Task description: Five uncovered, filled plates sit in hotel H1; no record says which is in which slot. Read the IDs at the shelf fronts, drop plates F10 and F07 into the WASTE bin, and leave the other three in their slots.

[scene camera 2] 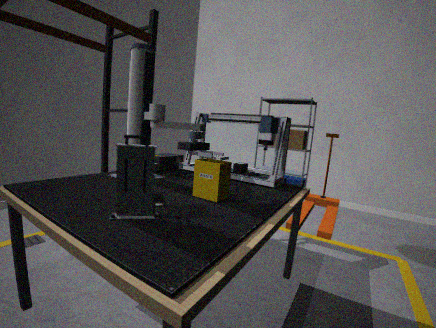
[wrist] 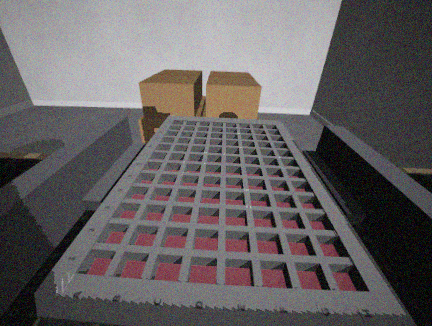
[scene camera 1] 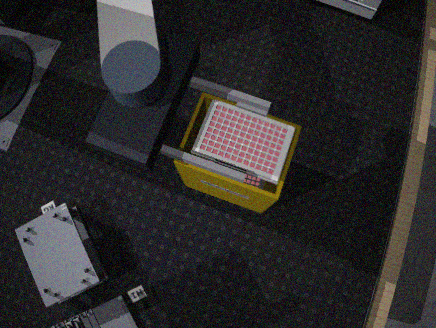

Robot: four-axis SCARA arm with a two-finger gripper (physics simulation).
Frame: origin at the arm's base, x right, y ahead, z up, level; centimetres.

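Seen in the pictures: gripper, fingertip midpoint: point(scene camera 2: 217, 155) point(wrist: 224, 138) point(scene camera 1: 257, 142).
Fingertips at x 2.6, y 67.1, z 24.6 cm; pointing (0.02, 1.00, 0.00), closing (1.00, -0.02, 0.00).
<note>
A point is followed by its place in that frame.
My gripper point(scene camera 1: 244, 139) @(y 67.1, x 2.6, z 24.6 cm) point(scene camera 2: 212, 155) @(y 67.1, x 2.6, z 24.6 cm) point(wrist: 224, 138) @(y 67.1, x 2.6, z 24.6 cm) is shut on a plate point(scene camera 1: 225, 131) @(y 62.4, x 2.5, z 24.1 cm) point(wrist: 206, 245) @(y 61.2, x 2.0, z 23.7 cm) with pink-filled wells. The plate is level, at about rim height over the mouth of the yellow WASTE bin point(scene camera 1: 227, 191) @(y 65.1, x 8.6, z 13.5 cm) point(scene camera 2: 211, 182) @(y 68.2, x 8.6, z 10.9 cm). The fingers run along its two long sides, across the bin's mouth. A few pink wells of another plate point(scene camera 1: 252, 180) @(y 68.7, x 3.3, z 3.2 cm) show lower inside the bin; the held plate hides the rest. Hotel H1 point(scene camera 1: 120, 311) @(y 52.9, x 36.2, z 2.1 cm) point(scene camera 2: 135, 167) @(y 59.0, x 49.3, z 21.2 cm) is cut off at the bottom left of scene camera 1, beside its H1 label point(scene camera 1: 137, 293) @(y 54.8, x 31.7, z 1.3 cm). No plate ID is readable, and the hotel's slots are hidden.
A grey stand point(scene camera 1: 59, 257) @(y 39.4, x 30.1, z 7.3 cm) with small pegs and an RG label point(scene camera 1: 48, 207) @(y 30.4, x 22.6, z 1.3 cm) is left of the bin, near the hotel. A gantry machine point(scene camera 2: 282, 150) @(y 85.0, x -56.2, z 27.4 cm) is behind the bin. The arm's column point(scene camera 2: 135, 95) @(y 3.5, x 6.6, z 56.1 cm) rises behind the hotel. A wooden table edge point(scene camera 1: 397, 220) @(y 101.6, x 0.8, z 0.0 cm) runs along the right.
</note>
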